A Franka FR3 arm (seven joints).
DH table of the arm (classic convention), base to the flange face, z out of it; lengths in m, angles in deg. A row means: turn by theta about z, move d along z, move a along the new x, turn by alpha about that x. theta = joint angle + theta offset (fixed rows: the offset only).
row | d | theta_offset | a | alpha
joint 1 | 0.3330 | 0.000 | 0.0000 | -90.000
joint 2 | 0.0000 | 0.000 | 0.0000 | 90.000
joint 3 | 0.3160 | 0.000 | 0.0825 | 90.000
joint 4 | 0.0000 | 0.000 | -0.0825 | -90.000
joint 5 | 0.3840 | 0.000 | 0.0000 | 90.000
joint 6 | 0.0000 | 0.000 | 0.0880 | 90.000
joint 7 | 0.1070 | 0.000 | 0.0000 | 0.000
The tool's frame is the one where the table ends.
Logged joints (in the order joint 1, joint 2, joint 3, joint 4, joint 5, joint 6, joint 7), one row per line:
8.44, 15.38, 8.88, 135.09, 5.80, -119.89, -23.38
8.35, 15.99, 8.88, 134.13, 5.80, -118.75, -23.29
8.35, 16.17, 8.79, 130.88, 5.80, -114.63, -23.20
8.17, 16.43, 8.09, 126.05, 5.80, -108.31, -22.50
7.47, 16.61, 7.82, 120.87, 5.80, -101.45, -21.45
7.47, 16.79, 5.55, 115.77, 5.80, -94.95, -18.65
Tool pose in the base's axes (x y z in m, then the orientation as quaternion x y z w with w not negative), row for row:
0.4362, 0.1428, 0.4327, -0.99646, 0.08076, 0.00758, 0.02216
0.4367, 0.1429, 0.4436, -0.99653, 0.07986, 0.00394, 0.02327
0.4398, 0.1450, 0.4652, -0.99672, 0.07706, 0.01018, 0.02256
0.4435, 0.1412, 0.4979, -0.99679, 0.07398, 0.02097, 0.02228
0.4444, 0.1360, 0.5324, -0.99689, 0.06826, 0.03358, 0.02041
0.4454, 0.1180, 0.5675, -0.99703, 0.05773, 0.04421, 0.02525
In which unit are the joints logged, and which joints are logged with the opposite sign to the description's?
The joints are logged in degrees. Opposite sign: joint 2, joint 4, joint 6, joint 7.
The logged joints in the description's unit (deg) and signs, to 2 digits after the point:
8.44, -15.38, 8.88, -135.09, 5.80, 119.89, 23.38
8.35, -15.99, 8.88, -134.13, 5.80, 118.75, 23.29
8.35, -16.17, 8.79, -130.88, 5.80, 114.63, 23.20
8.17, -16.43, 8.09, -126.05, 5.80, 108.31, 22.50
7.47, -16.61, 7.82, -120.87, 5.80, 101.45, 21.45
7.47, -16.79, 5.55, -115.77, 5.80, 94.95, 18.65

